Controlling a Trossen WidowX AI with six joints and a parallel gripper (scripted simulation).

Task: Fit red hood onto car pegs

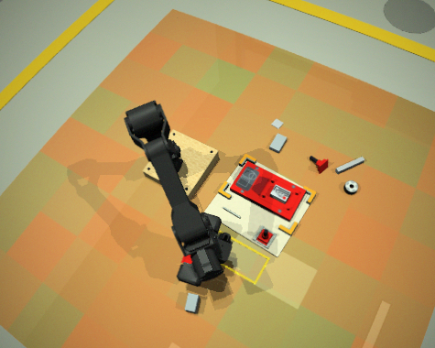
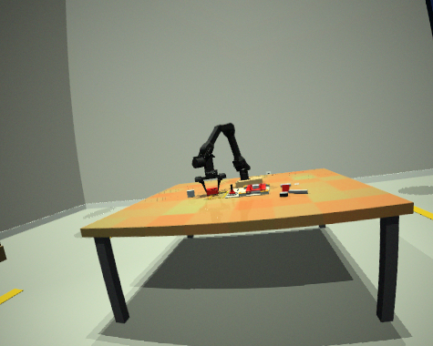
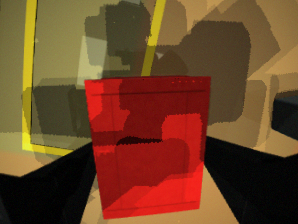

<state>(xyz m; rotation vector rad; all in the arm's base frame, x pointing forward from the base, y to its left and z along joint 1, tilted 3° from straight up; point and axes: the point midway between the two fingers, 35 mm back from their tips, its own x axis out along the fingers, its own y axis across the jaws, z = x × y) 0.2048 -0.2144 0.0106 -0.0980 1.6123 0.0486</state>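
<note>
Now: gripper tip 14 cm short of the grey engine block, 26 cm to the right of it and 1 cm below it. The rest, counted from my gripper tip: silver wheel: 33 cm ahead, 36 cm to the left; red hood: 1 cm above.
</note>
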